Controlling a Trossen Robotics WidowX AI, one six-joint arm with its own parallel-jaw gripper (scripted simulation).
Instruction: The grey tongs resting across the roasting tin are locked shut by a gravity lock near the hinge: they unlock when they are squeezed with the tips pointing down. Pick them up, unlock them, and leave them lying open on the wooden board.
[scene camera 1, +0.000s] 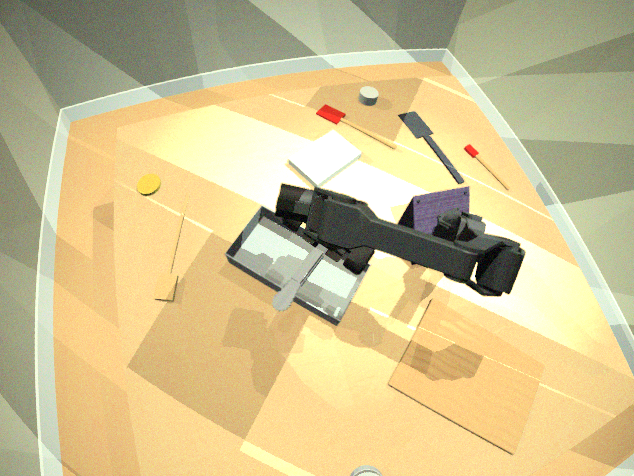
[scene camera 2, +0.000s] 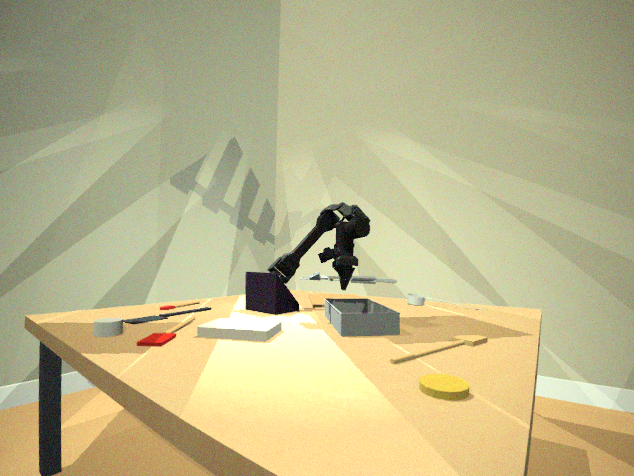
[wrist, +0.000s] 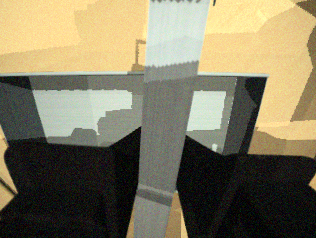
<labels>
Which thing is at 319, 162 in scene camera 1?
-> A white slab.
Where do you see a grey roasting tin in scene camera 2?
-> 350, 317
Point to my gripper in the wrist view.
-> At 157, 132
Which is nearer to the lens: the white slab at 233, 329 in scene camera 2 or the yellow disc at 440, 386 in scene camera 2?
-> The yellow disc.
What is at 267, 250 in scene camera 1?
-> A grey roasting tin.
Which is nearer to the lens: the wooden spatula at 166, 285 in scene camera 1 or the dark spatula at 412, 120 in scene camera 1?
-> The wooden spatula.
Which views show my gripper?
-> Scene camera 1, scene camera 2 and the wrist view: all of them.
</labels>
